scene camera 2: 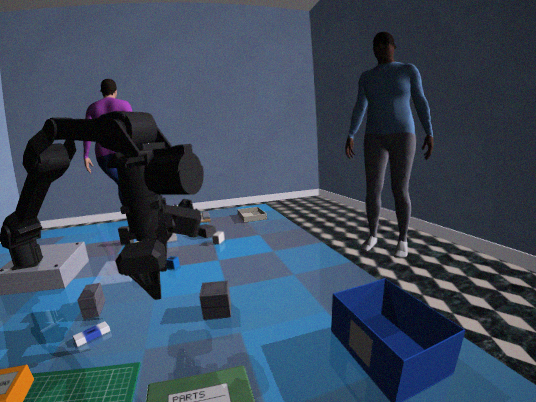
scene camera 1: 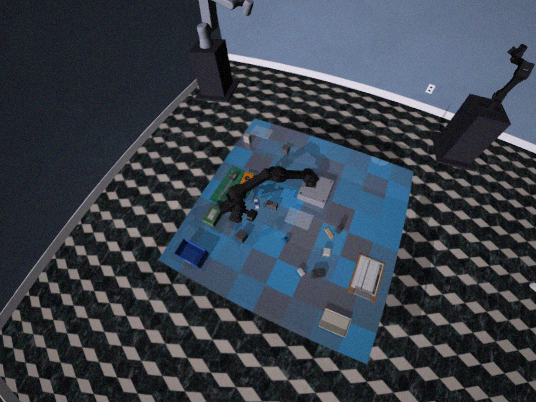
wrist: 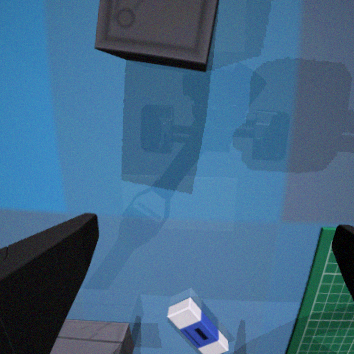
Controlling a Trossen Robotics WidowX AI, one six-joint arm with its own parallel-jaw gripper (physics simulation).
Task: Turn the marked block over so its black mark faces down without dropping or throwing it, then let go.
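Places are measured from the arm's base along level axes (x down, y left, z ahead), in metres.
Pixels of known places: gripper, fingertip midpoint: (scene camera 2: 161, 283) (scene camera 1: 243, 217) (wrist: 216, 231); arm's base at its link origin: (scene camera 2: 28, 263) (scene camera 1: 311, 182).
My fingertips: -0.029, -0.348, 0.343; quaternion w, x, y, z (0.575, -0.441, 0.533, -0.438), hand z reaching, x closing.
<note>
For each thing: its middle in the pictures, then the offset to it from my fingertips, as dx, dy, dz. "pt": a spot on its surface instead. Level surfaces: height alone.
- white block with a blue middle band, body centre: (wrist: 198, 329) (scene camera 2: 91, 333) (scene camera 1: 256, 204) +0.084, +0.033, -0.143
- small blue cube at the middle of its body: (scene camera 2: 172, 262) (scene camera 1: 286, 239) +0.077, +0.269, +0.046
- dark grey block at the middle of its body: (wrist: 165, 11) (scene camera 2: 216, 299) (scene camera 1: 241, 236) +0.065, +0.009, +0.094
- green grid mat at its surface level: dx +0.088
- green PARTS box at a spot on its surface: (scene camera 2: 240, 380) pt +0.050, -0.204, +0.058
- blue open bin at the middle of its body: (scene camera 2: 389, 331) (scene camera 1: 191, 253) +0.053, -0.243, +0.274
A white block with a blue middle band (scene camera 1: 256, 204) (scene camera 2: 91, 333) (wrist: 191, 320) lies flat on the mat. In the wrist view a small black mark shows on its upper face. My gripper (scene camera 2: 152, 289) (wrist: 216, 231) is wide open and empty, in the air above the mat. In the wrist view the block shows low between the two fingers, well below them and touching neither. In scene camera 1 the fingers are too small to make out. A small blue cube (scene camera 1: 286, 237) (scene camera 2: 173, 262) lies farther out; its faces are not clear.
One dark grey block (scene camera 1: 241, 235) (scene camera 2: 215, 300) (wrist: 157, 30) stands nearby; another (scene camera 1: 271, 205) (scene camera 2: 91, 301) (wrist: 95, 336) stands beside the white-and-blue block. A green grid mat (scene camera 2: 95, 382) (wrist: 320, 305), a green PARTS box (scene camera 2: 240, 380) and a blue open bin (scene camera 1: 191, 253) (scene camera 2: 372, 345) are also there.
</note>
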